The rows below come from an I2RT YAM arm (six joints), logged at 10 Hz.
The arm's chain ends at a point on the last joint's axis. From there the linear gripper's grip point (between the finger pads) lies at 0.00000 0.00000 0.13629 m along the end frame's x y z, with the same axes.
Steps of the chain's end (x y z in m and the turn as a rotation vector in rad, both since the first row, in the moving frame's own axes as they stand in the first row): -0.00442, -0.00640, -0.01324, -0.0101, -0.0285, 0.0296; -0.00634, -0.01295, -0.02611, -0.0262, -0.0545, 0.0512; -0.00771, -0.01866, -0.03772, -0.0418, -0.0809, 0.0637; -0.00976, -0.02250, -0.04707, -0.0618, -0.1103, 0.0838
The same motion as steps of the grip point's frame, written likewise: -0.00832, -0.00508, -0.01330, -0.0101, -0.0285, 0.0296; -0.01385, -0.00957, -0.02636, -0.0262, -0.0545, 0.0512; -0.01889, -0.01333, -0.03828, -0.0418, -0.0809, 0.0637; -0.02509, -0.01474, -0.04816, -0.0618, -0.1103, 0.0838
